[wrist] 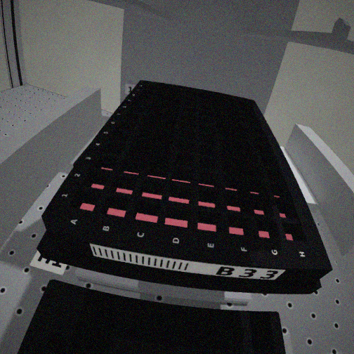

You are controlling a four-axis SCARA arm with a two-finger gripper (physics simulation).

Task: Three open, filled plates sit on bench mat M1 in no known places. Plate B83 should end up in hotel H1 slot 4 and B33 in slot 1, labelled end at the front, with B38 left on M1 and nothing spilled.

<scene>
In view: the gripper (196, 120) and a plate B33 (183, 186).
</scene>
